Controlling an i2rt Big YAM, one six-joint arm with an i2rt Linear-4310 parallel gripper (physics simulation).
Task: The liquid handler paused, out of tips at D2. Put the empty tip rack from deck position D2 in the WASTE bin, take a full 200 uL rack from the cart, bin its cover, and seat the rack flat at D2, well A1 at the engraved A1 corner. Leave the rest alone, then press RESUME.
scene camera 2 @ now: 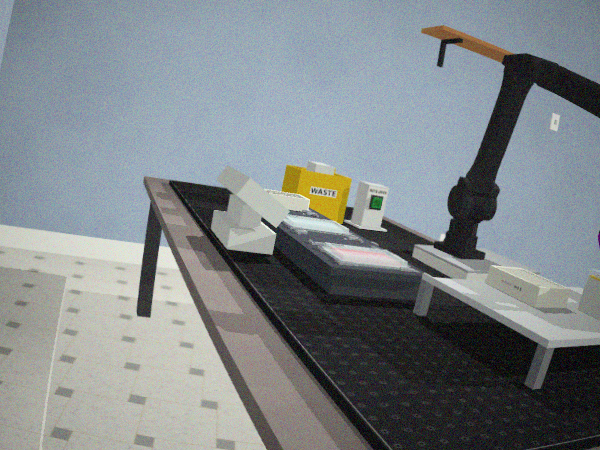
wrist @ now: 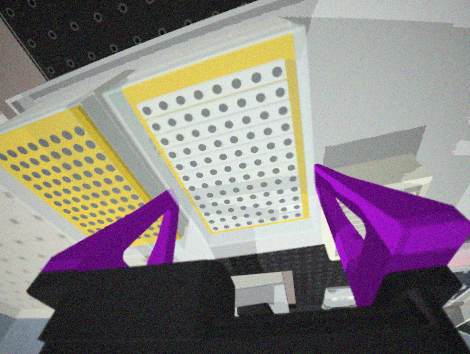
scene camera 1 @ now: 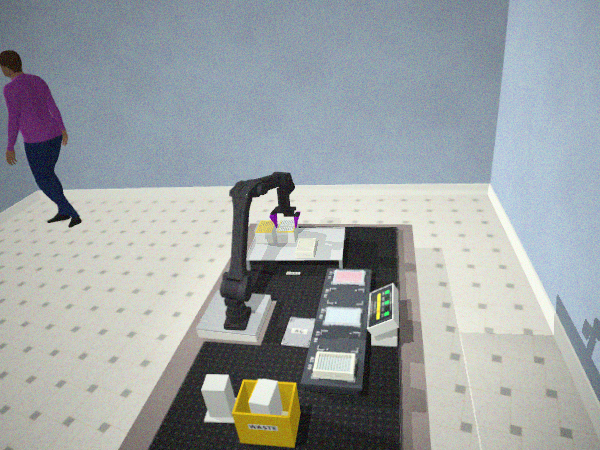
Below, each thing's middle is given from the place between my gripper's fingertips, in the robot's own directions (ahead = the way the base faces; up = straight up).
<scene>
I see my gripper 50 mm short of the white cart shelf (scene camera 2: 553,323), 50 mm to the left of it and 60 mm above it. From my hand the other things lie so: pale plate (scene camera 2: 308,224) 290 mm ahead, 570 mm to the right, 60 mm below; then pink plate (scene camera 2: 361,256) 310 mm ahead, 330 mm to the right, 60 mm below; then white box (scene camera 2: 364,216) 80 mm behind, 960 mm to the right, 50 mm below.
</scene>
